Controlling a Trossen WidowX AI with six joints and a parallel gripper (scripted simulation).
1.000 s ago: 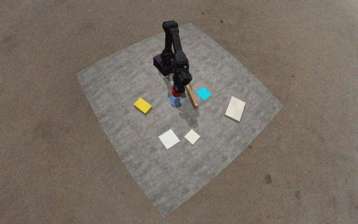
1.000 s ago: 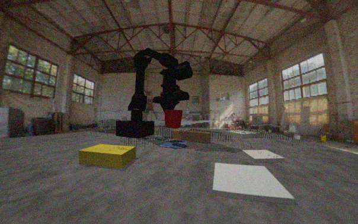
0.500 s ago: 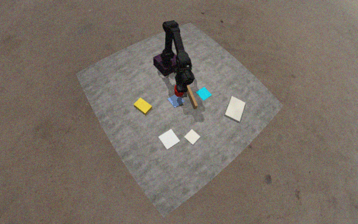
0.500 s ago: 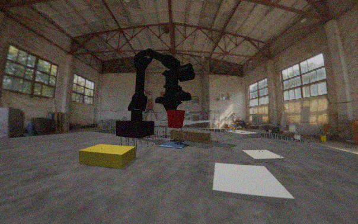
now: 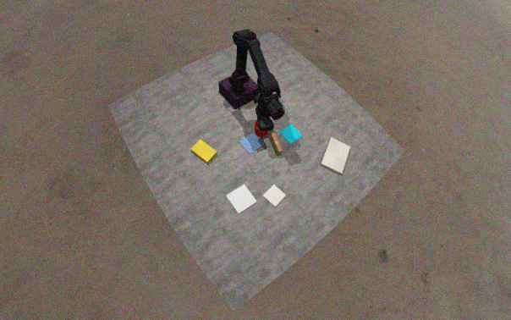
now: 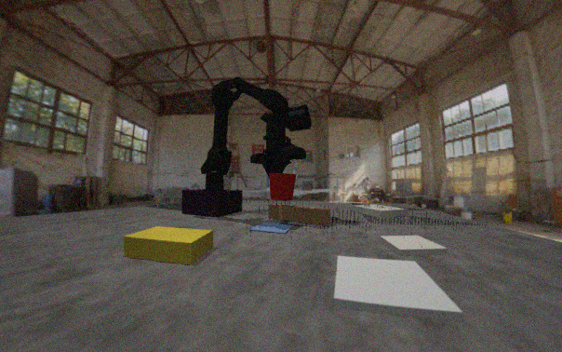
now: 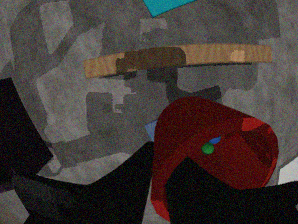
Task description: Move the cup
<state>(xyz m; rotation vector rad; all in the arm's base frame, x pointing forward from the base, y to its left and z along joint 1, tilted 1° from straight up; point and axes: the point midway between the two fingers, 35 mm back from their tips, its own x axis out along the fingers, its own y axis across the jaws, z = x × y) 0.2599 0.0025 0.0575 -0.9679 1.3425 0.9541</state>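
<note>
Now: gripper tip 6 cm short of the cyan pad, 16 cm to the right of it and 12 cm above it. From my gripper tip the other things lie so: red cup: 3 cm ahead, 1 cm to the right; wooden bar: 4 cm ahead, 5 cm to the left, 9 cm below; light blue pad: 3 cm ahead, 6 cm to the right, 12 cm below.
</note>
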